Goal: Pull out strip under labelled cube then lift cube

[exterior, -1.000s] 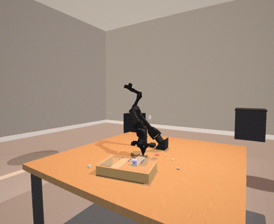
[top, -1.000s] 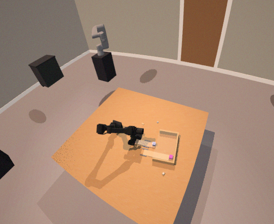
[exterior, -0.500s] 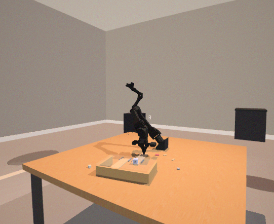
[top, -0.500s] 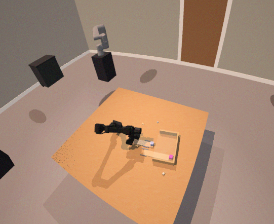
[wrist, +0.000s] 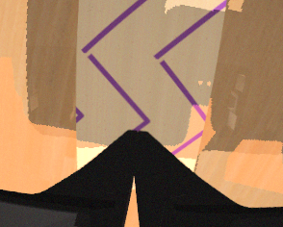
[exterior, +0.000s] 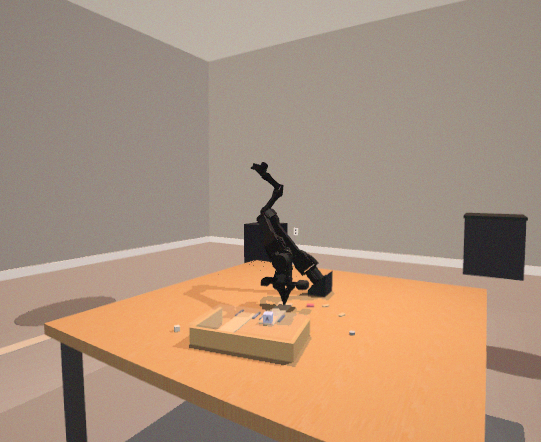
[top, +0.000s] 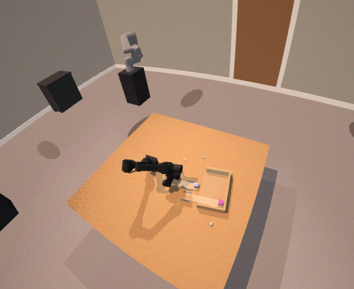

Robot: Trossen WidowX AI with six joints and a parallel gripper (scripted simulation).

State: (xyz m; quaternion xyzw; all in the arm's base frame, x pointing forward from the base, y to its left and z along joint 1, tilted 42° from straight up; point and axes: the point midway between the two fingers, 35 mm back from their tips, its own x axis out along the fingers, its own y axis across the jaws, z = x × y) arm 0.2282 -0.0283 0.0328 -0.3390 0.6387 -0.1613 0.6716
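The zigzag strip lies 90 mm ahead of my gripper tip and 20 mm to the left of it. Also, from my gripper tip: labelled cube: 190 mm ahead, 40 mm to the left, 20 mm above.
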